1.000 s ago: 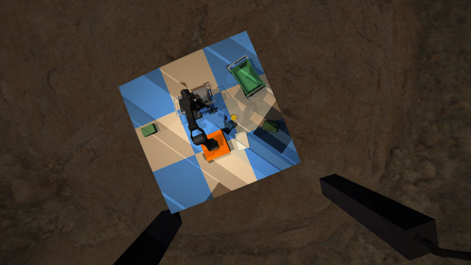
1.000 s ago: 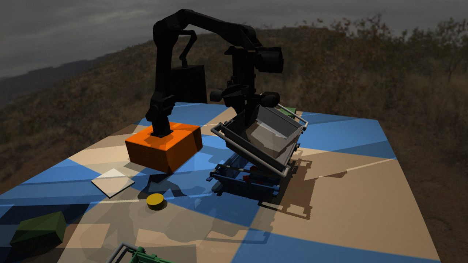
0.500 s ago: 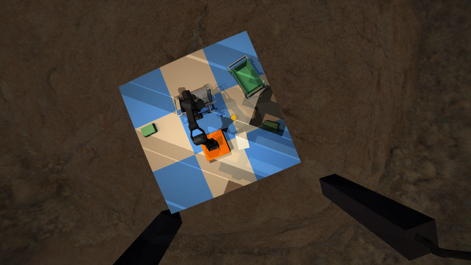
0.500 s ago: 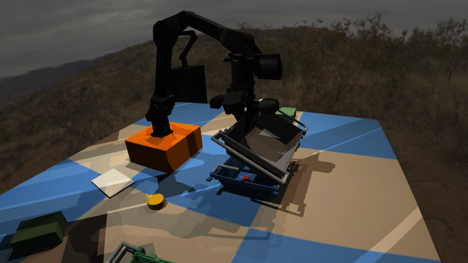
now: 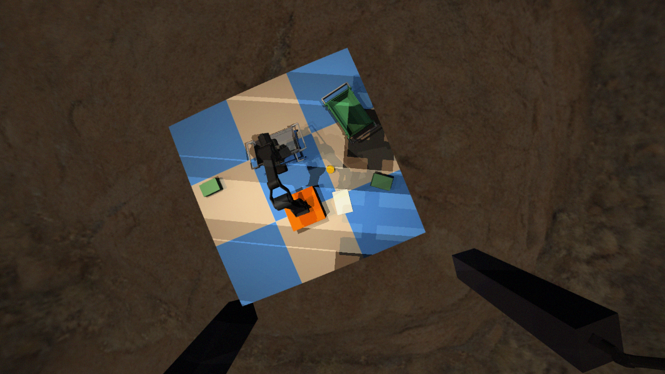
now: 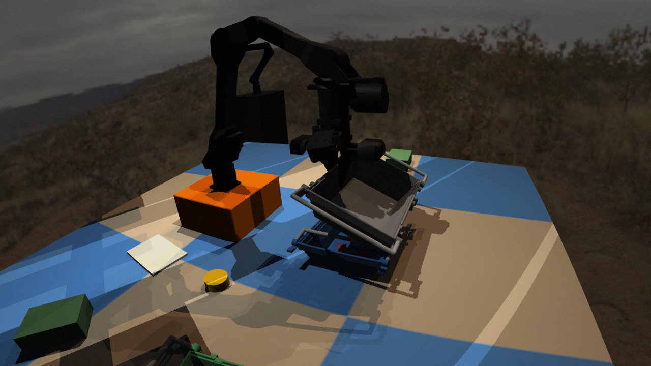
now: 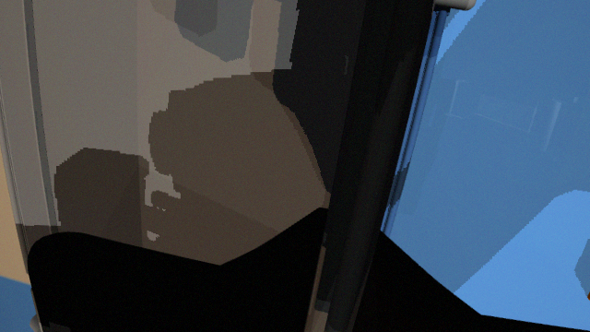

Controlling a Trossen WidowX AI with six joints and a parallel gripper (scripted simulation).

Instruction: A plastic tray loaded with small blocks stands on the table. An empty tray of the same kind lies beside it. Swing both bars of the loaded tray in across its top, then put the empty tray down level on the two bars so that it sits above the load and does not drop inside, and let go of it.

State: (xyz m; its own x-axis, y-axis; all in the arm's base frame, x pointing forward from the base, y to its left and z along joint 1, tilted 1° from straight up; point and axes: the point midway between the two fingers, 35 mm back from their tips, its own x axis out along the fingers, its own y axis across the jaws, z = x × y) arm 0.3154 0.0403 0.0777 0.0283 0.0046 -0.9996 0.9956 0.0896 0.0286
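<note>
The dark plastic tray is 7 cm ahead of my gripper tip and 1 cm to the left of it. The rest, counted from my gripper tip: yellow disc: 26 cm to the right, 13 cm behind, 12 cm below; pale flat square: 35 cm behind, 28 cm to the right, 13 cm below.
</note>
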